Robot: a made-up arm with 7 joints.
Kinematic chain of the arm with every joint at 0, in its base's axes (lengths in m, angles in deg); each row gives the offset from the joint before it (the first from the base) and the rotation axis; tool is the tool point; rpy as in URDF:
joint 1: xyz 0 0 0.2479 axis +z
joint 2: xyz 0 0 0 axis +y
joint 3: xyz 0 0 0.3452 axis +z
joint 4: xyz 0.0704 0 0 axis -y
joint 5: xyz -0.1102 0 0.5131 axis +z
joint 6: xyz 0 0 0 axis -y
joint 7: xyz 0.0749 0 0 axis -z
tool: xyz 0 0 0 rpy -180 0 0
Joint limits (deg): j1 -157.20..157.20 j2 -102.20..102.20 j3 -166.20..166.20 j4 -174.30..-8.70 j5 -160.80..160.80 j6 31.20..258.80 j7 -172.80..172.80
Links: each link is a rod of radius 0.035 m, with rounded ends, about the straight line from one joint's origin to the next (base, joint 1, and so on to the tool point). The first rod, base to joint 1, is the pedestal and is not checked.
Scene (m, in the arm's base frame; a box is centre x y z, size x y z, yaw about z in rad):
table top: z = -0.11
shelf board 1: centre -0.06 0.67 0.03 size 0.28 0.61 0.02 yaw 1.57
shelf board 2: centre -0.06 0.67 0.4 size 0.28 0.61 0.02 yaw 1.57
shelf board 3: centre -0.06 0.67 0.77 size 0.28 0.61 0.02 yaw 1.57
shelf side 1: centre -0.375 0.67 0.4 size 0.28 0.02 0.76 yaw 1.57
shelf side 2: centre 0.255 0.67 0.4 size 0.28 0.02 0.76 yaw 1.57
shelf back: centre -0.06 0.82 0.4 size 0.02 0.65 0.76 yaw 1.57
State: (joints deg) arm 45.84 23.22 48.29 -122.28 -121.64 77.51 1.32
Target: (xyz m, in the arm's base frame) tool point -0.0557 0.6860 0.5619
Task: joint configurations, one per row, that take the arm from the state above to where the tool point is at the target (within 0.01 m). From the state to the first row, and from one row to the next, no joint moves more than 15 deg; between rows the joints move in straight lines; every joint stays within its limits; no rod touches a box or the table.
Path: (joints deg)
1: 48.59 11.25 46.99 -132.34 -121.08 77.13 1.32
2: 51.34 -0.72 45.70 -142.40 -120.53 76.75 1.32
3: 54.09 -12.69 44.40 -152.47 -119.97 76.37 1.32
4: 56.84 -24.66 43.10 -162.53 -119.42 75.98 1.32
5: 58.19 -35.43 39.03 -157.52 -119.25 74.68 1.32
6: 59.54 -46.20 34.95 -152.51 -119.08 73.38 1.32
7: 60.89 -56.96 30.88 -147.49 -118.92 72.07 1.32
8: 58.08 -44.54 34.90 -138.13 -119.57 72.90 1.32
9: 55.27 -32.12 38.93 -128.77 -120.23 73.73 1.32
10: 52.46 -19.70 42.96 -119.41 -120.89 74.56 1.32
11: 49.65 -7.27 46.98 -110.05 -121.54 75.39 1.32
12: 46.84 5.15 51.01 -100.68 -122.20 76.22 1.32

